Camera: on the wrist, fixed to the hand. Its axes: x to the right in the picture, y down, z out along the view.
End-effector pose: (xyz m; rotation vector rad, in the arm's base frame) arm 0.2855 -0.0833 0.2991 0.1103 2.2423 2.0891
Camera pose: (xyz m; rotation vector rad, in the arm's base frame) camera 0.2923 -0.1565 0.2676 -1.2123 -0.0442 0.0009
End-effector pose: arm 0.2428 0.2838 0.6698 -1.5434 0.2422 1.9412
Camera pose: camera 0.3218 0.2716 0.6712 0.1103 -1.5349 -0.4085
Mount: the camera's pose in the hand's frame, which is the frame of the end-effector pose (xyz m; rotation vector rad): -0.0142 -0.0366 -0.0697 0.2046 0.6681 3.0535
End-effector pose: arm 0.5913 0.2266 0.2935 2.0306 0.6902 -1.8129
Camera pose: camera 0.6276 0.2930 0.3195 0.9246 -1.6765 0.7065
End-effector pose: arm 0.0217 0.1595 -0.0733 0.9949 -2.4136 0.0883
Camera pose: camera 0.0856 0.1594 -0.0252 -2.4836 -0.8819 1.1350
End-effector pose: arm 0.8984 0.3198 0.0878 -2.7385 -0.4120 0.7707
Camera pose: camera 0.9172 0.3366 0.1637 0.5431 -2.7486 0.1740
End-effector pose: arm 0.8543 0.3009 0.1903 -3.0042 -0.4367 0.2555
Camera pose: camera 0.8433 0.3269 0.2652 -0.4948 3.0375 -0.4798
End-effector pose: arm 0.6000 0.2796 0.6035 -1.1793 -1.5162 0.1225
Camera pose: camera 0.6313 0.2163 0.6410 -1.7689 1.7872 1.4369
